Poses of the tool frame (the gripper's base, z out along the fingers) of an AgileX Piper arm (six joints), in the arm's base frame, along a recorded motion.
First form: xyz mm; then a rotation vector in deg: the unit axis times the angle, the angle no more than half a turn.
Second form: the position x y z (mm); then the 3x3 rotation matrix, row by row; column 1 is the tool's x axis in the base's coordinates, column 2 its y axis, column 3 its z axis. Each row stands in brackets. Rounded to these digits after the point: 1 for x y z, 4 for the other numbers.
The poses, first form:
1: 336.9 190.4 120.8 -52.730 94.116 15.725
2: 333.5 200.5 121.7 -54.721 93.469 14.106
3: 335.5 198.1 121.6 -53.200 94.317 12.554
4: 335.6 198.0 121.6 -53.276 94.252 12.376
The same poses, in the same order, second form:
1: [336.9 190.4 120.8], [[-0.0157 -0.6900 0.7236], [-0.4173 0.6622 0.6224], [-0.9086 -0.2922 -0.2983]]
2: [333.5 200.5 121.7], [[0.0044 -0.6918 0.7220], [-0.4480 0.6442 0.6200], [-0.8940 -0.3262 -0.3071]]
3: [335.5 198.1 121.6], [[-0.0100 -0.6687 0.7435], [-0.4509 0.6667 0.5935], [-0.8925 -0.3293 -0.3082]]
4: [335.6 198.0 121.6], [[-0.0084 -0.6677 0.7444], [-0.4529 0.6662 0.5925], [-0.8915 -0.3322 -0.3080]]
